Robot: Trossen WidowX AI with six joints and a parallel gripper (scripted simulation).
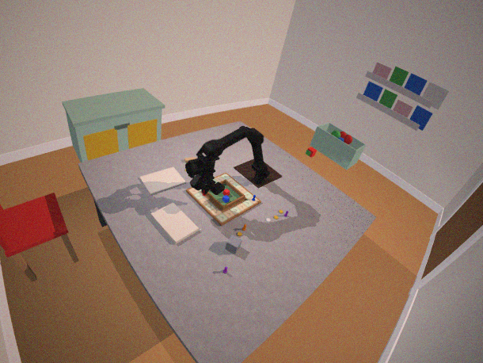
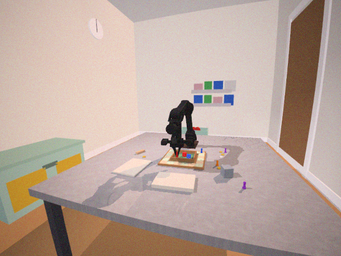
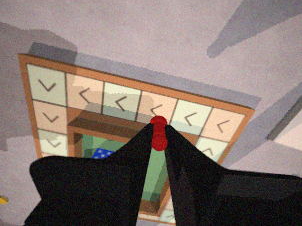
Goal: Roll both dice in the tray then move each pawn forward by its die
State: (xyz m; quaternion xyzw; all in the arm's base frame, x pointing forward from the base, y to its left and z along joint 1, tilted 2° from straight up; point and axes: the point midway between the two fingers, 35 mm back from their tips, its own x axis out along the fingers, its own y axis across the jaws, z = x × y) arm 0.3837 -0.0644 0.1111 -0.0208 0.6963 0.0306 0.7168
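My gripper tip is now 220 mm past the blue pawn, 150 mm to the right of it and 40 mm above it. Also, from my gripper tip: red pawn (10 mm above); then green tray (120 mm behind, 60 mm below, 30 mm to the left); then grey cube (280 mm to the left, 80 mm ahead, 40 mm below).
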